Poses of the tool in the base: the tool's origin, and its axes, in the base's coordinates. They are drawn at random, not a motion.
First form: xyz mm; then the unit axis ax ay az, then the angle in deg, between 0 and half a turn.
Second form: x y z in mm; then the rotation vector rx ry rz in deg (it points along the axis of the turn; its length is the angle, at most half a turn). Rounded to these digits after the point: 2 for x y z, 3 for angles.
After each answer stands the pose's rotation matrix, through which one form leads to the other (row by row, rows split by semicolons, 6 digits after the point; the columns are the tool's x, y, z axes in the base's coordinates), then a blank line. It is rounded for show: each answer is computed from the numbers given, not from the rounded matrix.
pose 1, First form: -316.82, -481.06, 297.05, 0.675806, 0.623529, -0.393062, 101.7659
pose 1, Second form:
-316.82, -481.06, 297.05, 68.774, 63.454, -40.000
0.345930 0.892114 0.290628; 0.122507 0.264154 -0.956668; -0.930228 0.366545 -0.017912

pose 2, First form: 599.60, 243.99, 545.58, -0.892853, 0.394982, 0.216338, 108.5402
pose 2, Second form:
599.60, 243.99, 545.58, -96.910, 42.871, 23.481
0.732699 -0.669907 0.119906; -0.259686 -0.112352 0.959135; -0.629059 -0.733895 -0.256286

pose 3, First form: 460.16, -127.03, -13.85, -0.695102, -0.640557, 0.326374, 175.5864
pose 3, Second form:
460.16, -127.03, -13.85, -122.050, -112.473, 57.307
-0.032134 0.864068 -0.502348; 0.914301 -0.177625 -0.364010; -0.403759 -0.470994 -0.784310

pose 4, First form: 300.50, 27.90, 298.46, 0.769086, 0.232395, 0.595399, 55.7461
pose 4, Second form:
300.50, 27.90, 298.46, 42.874, 12.955, 33.191
0.821426 -0.413997 0.392258; 0.570258 0.586470 -0.575203; 0.008085 0.696175 0.717827

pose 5, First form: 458.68, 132.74, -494.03, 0.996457, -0.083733, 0.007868, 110.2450
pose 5, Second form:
458.68, 132.74, -494.03, 109.854, -9.231, 0.867
0.990479 -0.119690 -0.068007; -0.104926 -0.336598 -0.935784; 0.089113 0.934011 -0.345952

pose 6, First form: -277.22, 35.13, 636.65, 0.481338, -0.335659, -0.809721, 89.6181
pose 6, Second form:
-277.22, 35.13, 636.65, 43.137, -30.081, -72.566
0.236807 0.649214 -0.722802; -0.970191 0.118581 -0.211349; -0.051500 0.751305 0.657942

